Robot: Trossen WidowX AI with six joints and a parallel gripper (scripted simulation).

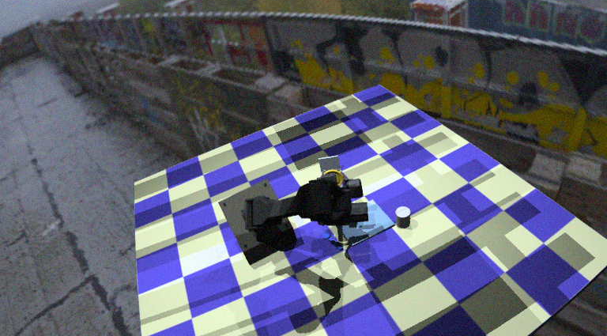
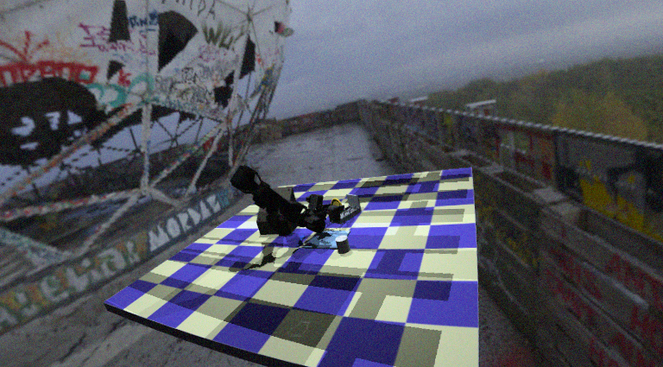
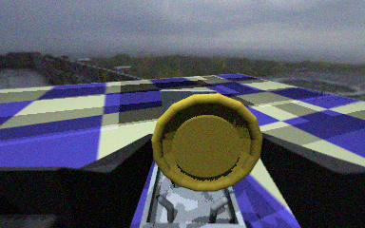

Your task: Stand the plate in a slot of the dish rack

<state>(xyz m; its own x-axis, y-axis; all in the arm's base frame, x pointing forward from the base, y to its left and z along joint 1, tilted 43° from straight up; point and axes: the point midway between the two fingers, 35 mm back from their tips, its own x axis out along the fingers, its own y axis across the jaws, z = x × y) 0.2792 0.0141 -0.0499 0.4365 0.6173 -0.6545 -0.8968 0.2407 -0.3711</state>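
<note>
My gripper tip is 1 cm short of the grey dish rack, 3 cm to the right of it and 5 cm above it. Also, from my gripper tip: light blue mat: 1 cm ahead, 18 cm to the right, 7 cm below; yellow plate: 1 cm to the right.
</note>
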